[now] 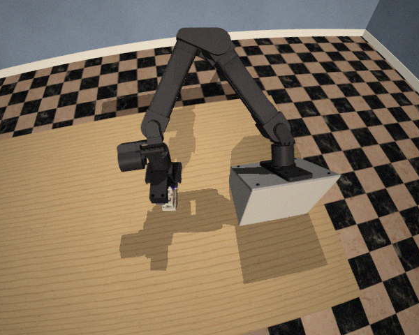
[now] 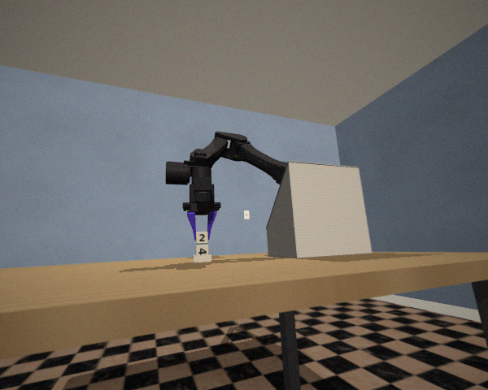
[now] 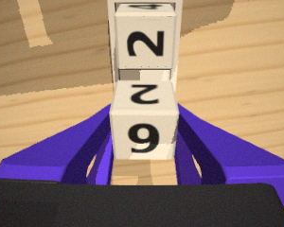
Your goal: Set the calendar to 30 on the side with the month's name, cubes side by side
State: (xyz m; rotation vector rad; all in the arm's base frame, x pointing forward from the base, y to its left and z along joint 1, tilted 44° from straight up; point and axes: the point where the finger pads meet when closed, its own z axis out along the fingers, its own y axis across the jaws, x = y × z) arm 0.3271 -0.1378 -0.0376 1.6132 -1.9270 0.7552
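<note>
Now: hand 20 mm to the right of the white tray and 50 mm above it.
</note>
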